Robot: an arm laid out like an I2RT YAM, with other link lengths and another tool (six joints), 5 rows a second.
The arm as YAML. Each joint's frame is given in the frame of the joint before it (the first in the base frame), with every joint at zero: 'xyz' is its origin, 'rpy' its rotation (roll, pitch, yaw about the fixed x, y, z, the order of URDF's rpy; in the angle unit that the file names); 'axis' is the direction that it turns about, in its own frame. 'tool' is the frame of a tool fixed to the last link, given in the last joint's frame.
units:
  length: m
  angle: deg
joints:
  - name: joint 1
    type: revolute
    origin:
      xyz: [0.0, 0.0, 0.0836]
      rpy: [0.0, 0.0, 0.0]
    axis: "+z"
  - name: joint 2
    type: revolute
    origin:
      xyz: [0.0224, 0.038, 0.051]
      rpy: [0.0, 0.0, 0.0]
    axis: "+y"
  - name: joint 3
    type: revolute
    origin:
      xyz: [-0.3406, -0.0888, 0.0]
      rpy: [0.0, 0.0, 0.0]
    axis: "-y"
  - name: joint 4
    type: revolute
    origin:
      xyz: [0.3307, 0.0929, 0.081]
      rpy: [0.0, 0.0, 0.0]
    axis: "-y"
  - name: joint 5
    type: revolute
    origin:
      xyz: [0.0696, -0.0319, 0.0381]
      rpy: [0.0, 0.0, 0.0]
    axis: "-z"
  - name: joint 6
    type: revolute
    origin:
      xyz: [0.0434, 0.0, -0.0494]
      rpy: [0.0, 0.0, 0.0]
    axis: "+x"
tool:
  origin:
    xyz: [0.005, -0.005, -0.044]
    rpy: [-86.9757, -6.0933, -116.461]
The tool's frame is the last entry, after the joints.
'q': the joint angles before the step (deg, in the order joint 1, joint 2, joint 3, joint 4, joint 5, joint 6). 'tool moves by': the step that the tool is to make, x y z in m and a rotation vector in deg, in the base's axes. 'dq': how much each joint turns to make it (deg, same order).
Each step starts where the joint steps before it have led.
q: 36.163 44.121 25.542 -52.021 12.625 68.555
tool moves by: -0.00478 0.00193 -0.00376 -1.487 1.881 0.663
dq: 1.985 1.085 -0.250 -1.345 0.456 1.273
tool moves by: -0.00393 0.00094 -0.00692 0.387 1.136 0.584
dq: 0.963 0.130 -1.205 0.544 -0.864 0.664
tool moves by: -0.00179 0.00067 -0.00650 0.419 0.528 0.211
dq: 0.441 0.171 -1.108 1.051 -0.571 0.410
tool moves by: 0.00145 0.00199 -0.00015 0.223 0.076 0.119
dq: 0.173 0.654 0.147 0.568 -0.197 0.114
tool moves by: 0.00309 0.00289 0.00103 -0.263 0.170 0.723
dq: 0.165 1.364 0.603 0.576 -0.061 -0.574
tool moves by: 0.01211 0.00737 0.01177 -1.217 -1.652 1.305
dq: 0.012 2.864 3.118 0.620 1.559 -1.834
